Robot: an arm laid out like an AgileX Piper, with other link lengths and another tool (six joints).
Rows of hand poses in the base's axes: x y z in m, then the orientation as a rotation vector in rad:
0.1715 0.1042 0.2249 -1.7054 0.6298 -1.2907
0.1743 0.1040 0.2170 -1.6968 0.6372 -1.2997
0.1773 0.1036 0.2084 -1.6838 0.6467 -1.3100
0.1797 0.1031 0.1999 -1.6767 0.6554 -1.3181
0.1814 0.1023 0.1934 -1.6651 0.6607 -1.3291
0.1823 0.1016 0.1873 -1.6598 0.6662 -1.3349
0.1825 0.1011 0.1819 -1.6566 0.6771 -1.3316
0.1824 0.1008 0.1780 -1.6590 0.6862 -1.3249
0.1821 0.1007 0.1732 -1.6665 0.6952 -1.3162
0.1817 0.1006 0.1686 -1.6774 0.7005 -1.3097
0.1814 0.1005 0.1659 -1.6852 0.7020 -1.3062
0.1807 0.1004 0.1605 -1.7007 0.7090 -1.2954
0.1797 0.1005 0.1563 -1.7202 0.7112 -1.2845
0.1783 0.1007 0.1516 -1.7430 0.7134 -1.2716
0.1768 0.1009 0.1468 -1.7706 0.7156 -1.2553
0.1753 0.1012 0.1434 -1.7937 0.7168 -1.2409
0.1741 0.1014 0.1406 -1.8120 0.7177 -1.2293
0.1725 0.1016 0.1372 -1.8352 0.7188 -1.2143
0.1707 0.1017 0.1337 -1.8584 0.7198 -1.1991
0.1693 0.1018 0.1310 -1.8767 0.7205 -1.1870
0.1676 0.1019 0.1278 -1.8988 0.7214 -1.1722
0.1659 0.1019 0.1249 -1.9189 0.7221 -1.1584
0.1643 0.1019 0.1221 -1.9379 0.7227 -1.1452
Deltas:
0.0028 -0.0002 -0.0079 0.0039 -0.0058 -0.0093
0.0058 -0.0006 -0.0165 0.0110 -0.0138 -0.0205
0.0082 -0.0011 -0.0250 0.0145 -0.0178 -0.0303
0.0099 -0.0019 -0.0315 0.0189 -0.0270 -0.0393
0.0108 -0.0026 -0.0376 0.0213 -0.0302 -0.0459
0.0110 -0.0031 -0.0430 0.0282 -0.0261 -0.0511
0.0109 -0.0034 -0.0469 0.0322 -0.0180 -0.0534
0.0106 -0.0035 -0.0517 0.0335 -0.0063 -0.0550
0.0102 -0.0036 -0.0563 0.0302 0.0048 -0.0555
0.0099 -0.0037 -0.0590 0.0266 0.0113 -0.0551
0.0092 -0.0038 -0.0644 0.0224 0.0276 -0.0548
0.0082 -0.0037 -0.0686 0.0140 0.0441 -0.0516
0.0068 -0.0035 -0.0733 0.0041 0.0633 -0.0476
0.0053 -0.0033 -0.0781 -0.0079 0.0867 -0.0423
0.0038 -0.0030 -0.0815 -0.0179 0.1063 -0.0372
0.0026 -0.0028 -0.0843 -0.0258 0.1219 -0.0331
0.0010 -0.0026 -0.0877 -0.0359 0.1417 -0.0279
-0.0008 -0.0025 -0.0912 -0.0460 0.1616 -0.0227
-0.0022 -0.0024 -0.0939 -0.0541 0.1773 -0.0186
-0.0039 -0.0023 -0.0971 -0.0638 0.1964 -0.0136
-0.0056 -0.0023 -0.1000 -0.0726 0.2138 -0.0090
-0.0072 -0.0023 -0.1028 -0.0810 0.2303 -0.0046

